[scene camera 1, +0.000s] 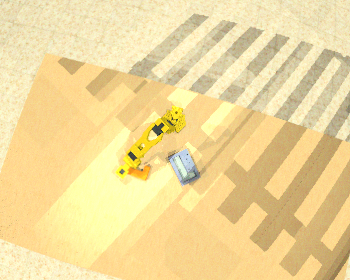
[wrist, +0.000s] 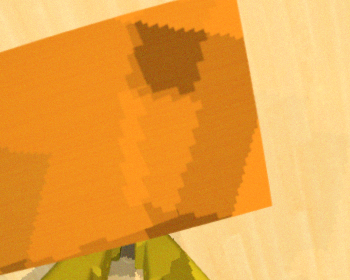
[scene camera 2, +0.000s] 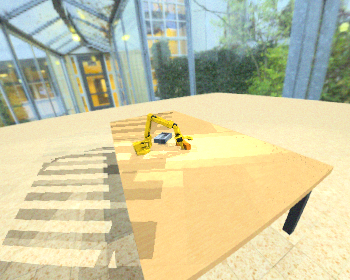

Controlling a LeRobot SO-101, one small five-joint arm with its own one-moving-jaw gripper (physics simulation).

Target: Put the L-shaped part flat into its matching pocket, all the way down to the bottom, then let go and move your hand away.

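Pixels of known places: hand, its tool point: (wrist: 123, 231) (scene camera 2: 182, 148); arm's base, origin of its link: (scene camera 1: 172, 125) (scene camera 2: 145, 150).
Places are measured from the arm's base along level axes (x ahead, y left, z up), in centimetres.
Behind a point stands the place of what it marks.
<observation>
The orange L-shaped part (scene camera 1: 141, 173) {x 24.5, y -7.4, z 3.0 cm} (scene camera 2: 187, 146) {x 23.8, y -15.5, z 2.4 cm} (wrist: 165, 135) is on the table at the arm's end, outside the pocket. Its broad face fills much of the wrist view and covers the jaw tips. The grey-blue block (scene camera 1: 189, 159) {x 13.2, y 11.0, z 3.6 cm} (scene camera 2: 159, 141) {x 12.1, y 4.7, z 1.8 cm} sits apart from it, to its right in scene camera 1. The pale pocket in the block shows no orange part inside. My gripper (scene camera 1: 131, 168) {x 22.0, y -12.4, z 0.5 cm} (scene camera 2: 179, 143) is shut and empty, close beside the part. The jaws' rear portions show together below the part's edge in the wrist view; whether they touch it is hidden.
The yellow arm's base (scene camera 1: 176, 120) {x -1.3, y 0.9, z 6.2 cm} (scene camera 2: 142, 147) {x -1.8, y -1.1, z 3.3 cm} stands near the table's edge, behind the gripper. The wooden table (scene camera 1: 90, 200) {x 42.5, y -26.3, z 0.0 cm} (scene camera 2: 225, 200) {x 14.5, y -58.7, z 0.0 cm} carries striped shadows and bright light patches. The arm's links arch over the table between base and part.
</observation>
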